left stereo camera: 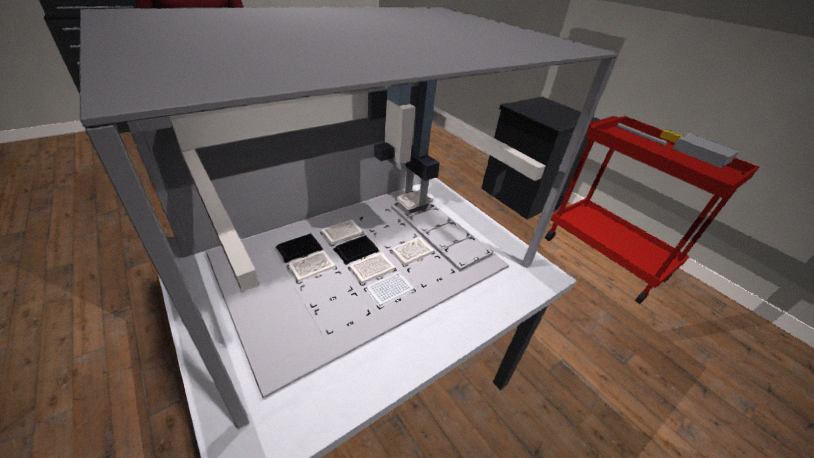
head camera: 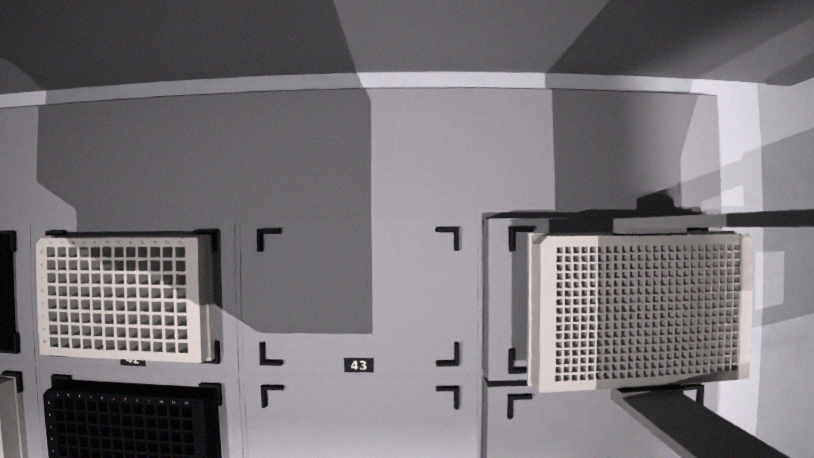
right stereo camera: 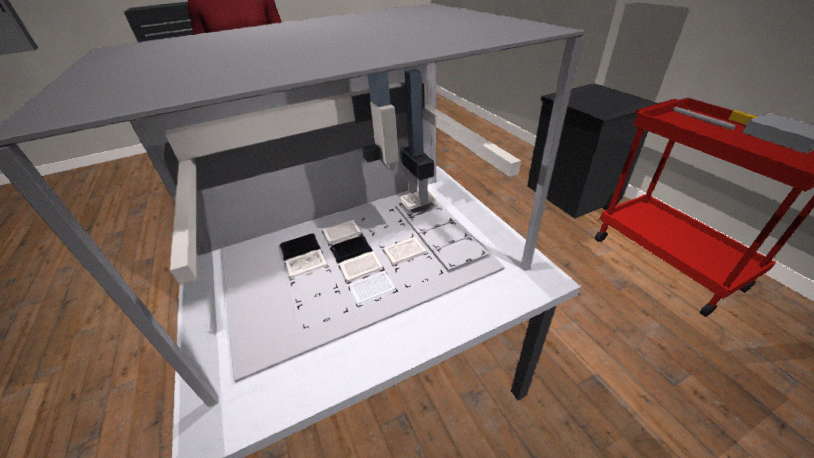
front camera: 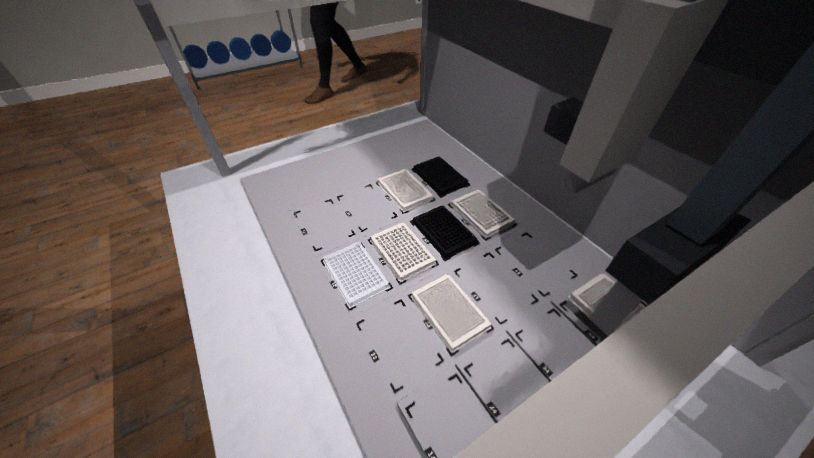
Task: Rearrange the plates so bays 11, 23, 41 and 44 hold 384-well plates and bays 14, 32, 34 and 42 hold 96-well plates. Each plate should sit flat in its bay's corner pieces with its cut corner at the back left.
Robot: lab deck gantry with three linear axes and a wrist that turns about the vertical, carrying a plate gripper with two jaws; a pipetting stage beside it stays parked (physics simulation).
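Pixels of known places: gripper, fingertip midpoint: (left stereo camera: 415, 198) (head camera: 643, 309) (right stereo camera: 418, 198) (front camera: 617, 312); robot's base, link origin: (left stereo camera: 328, 333) (right stereo camera: 305, 327) (front camera: 295, 213).
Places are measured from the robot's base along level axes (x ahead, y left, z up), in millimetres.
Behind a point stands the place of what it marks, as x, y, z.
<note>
My gripper (head camera: 663, 308) {556, 364, 48} (left stereo camera: 416, 198) {556, 364, 48} (right stereo camera: 417, 199) {556, 364, 48} is shut on a cream 384-well plate (head camera: 569, 313) {510, 365, 54} (front camera: 593, 293) {513, 355, 54} (left stereo camera: 407, 200) {515, 360, 56}, held level a little above bay 44, shifted right in the head view. A cream 96-well plate (head camera: 116, 296) {229, 366, 13} (front camera: 482, 210) {229, 364, 14} sits in bay 42, cut corner at back left. A black 96-well plate (head camera: 125, 427) {231, 275, 14} (front camera: 445, 232) {238, 253, 11} is in bay 32. Black plate (front camera: 440, 175) {73, 358, 14} is in bay 41, cream plate (front camera: 405, 189) {73, 253, 14} in 31, cream plate (front camera: 451, 312) {401, 146, 14} in 23; their wells are unclear. Cream 96-well plate (front camera: 403, 250) {235, 149, 13} is in 22, white 96-well plate (front camera: 356, 273) {237, 42, 14} in 12.
Bays 11, 21, 13, 33, 43, 14, 24 and 34 hold no plate. The right column is on a raised strip (left stereo camera: 465, 263) {508, 0, 14}. The parked pipetting stage (left stereo camera: 400, 133) (right stereo camera: 384, 136) hangs beside the gripper. Enclosure posts (left stereo camera: 569, 162) {705, -114, 407} (right stereo camera: 555, 153) {721, -116, 410} stand at the deck's edges.
</note>
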